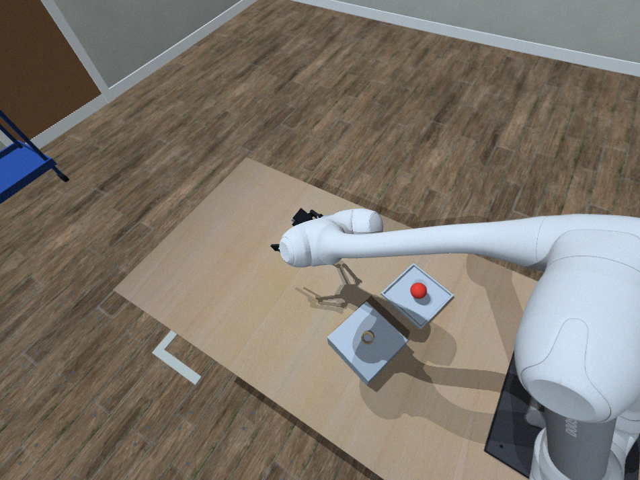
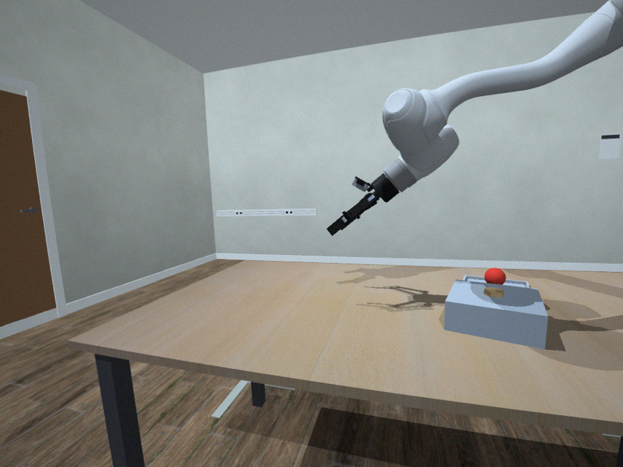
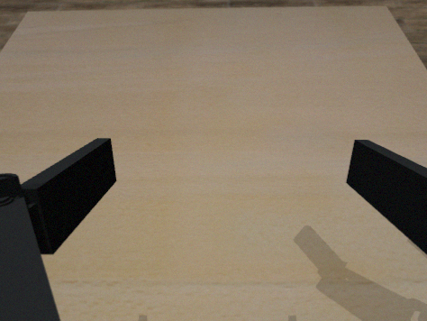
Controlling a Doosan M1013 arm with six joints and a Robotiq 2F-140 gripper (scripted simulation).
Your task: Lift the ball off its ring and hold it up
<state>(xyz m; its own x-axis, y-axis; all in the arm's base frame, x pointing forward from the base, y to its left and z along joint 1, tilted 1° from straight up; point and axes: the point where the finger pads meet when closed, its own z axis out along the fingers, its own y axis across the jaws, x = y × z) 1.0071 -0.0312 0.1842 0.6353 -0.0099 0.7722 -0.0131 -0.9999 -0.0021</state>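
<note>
Now: the red ball 49 cm behind my hand, 11 cm to the right of it and 17 cm below it. The rest, counted from my hand: shallow tray: 49 cm behind, 11 cm to the right, 21 cm below; block with ring: 41 cm behind, 15 cm to the left, 16 cm below.
</note>
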